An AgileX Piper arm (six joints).
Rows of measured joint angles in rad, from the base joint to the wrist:
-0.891 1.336 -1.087 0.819 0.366 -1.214
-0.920 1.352 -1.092 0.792 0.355 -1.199
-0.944 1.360 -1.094 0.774 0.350 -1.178
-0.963 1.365 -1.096 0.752 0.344 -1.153
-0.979 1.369 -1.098 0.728 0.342 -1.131
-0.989 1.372 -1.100 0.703 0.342 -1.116
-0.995 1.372 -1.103 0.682 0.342 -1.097
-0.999 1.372 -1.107 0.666 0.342 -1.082
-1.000 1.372 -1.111 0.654 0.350 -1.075
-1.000 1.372 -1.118 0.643 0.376 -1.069
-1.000 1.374 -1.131 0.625 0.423 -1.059
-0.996 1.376 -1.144 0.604 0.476 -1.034
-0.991 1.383 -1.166 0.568 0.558 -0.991
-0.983 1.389 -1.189 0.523 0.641 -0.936
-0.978 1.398 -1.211 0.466 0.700 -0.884
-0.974 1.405 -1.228 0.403 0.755 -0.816
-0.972 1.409 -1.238 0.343 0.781 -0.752
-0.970 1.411 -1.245 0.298 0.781 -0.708
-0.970 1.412 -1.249 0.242 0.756 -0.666
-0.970 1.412 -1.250 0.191 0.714 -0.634
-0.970 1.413 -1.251 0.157 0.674 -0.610
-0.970 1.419 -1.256 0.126 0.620 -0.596
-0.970 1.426 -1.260 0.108 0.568 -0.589
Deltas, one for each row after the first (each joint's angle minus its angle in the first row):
-0.029 0.016 -0.005 -0.027 -0.011 0.015
-0.053 0.024 -0.007 -0.045 -0.016 0.036
-0.072 0.029 -0.009 -0.067 -0.022 0.061
-0.088 0.033 -0.011 -0.091 -0.024 0.083
-0.098 0.036 -0.013 -0.116 -0.024 0.098
-0.104 0.036 -0.016 -0.137 -0.024 0.117
-0.108 0.036 -0.020 -0.153 -0.024 0.132
-0.109 0.036 -0.024 -0.165 -0.016 0.139
-0.109 0.036 -0.031 -0.176 0.010 0.145
-0.109 0.038 -0.044 -0.194 0.057 0.155
-0.105 0.040 -0.057 -0.215 0.110 0.180
-0.100 0.047 -0.079 -0.251 0.192 0.223
-0.092 0.053 -0.102 -0.296 0.275 0.278
-0.087 0.062 -0.124 -0.353 0.334 0.330
-0.083 0.069 -0.141 -0.416 0.389 0.398
-0.081 0.073 -0.151 -0.476 0.415 0.462
-0.079 0.075 -0.158 -0.521 0.415 0.506
-0.079 0.076 -0.162 -0.577 0.390 0.548
-0.079 0.076 -0.163 -0.628 0.348 0.580
-0.079 0.077 -0.164 -0.662 0.308 0.604
-0.079 0.083 -0.169 -0.693 0.254 0.618
-0.079 0.090 -0.173 -0.711 0.202 0.625

